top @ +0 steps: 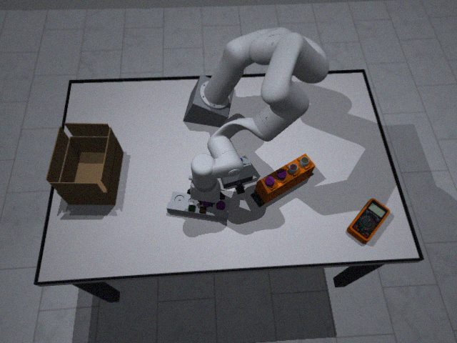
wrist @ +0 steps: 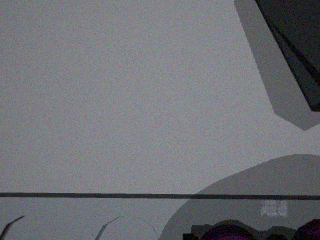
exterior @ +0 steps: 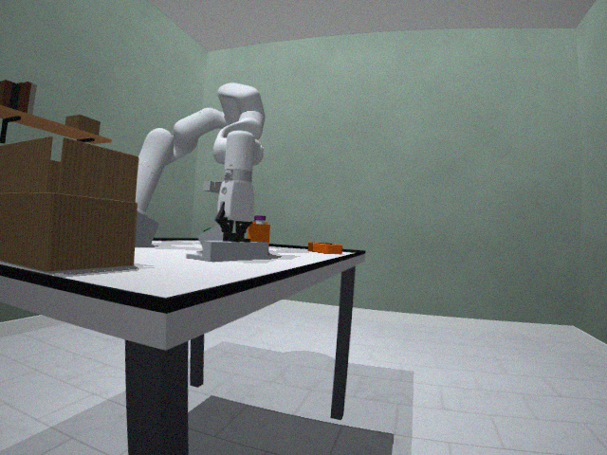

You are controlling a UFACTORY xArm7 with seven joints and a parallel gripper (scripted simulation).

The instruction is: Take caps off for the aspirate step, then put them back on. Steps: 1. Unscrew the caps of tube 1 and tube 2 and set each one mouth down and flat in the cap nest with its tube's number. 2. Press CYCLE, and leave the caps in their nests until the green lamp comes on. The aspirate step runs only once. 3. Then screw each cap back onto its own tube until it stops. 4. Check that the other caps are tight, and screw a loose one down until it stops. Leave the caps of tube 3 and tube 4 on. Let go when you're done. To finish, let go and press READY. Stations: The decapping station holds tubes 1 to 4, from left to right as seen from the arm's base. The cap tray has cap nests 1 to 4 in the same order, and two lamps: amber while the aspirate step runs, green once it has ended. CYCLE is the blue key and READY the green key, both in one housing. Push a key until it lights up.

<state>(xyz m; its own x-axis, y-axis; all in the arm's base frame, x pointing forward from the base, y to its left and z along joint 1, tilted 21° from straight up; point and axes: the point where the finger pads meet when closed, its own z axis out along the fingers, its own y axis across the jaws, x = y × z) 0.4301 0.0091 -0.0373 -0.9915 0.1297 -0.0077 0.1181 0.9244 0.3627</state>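
Now: the purple cap 20 mm below my hand. Also, from my hand: blue key: 160 mm behind, 110 mm to the left, 20 mm above; green key: 140 mm behind, 70 mm to the left, 20 mm above; grey key housing: 140 mm behind, 90 mm to the left, 10 mm above.
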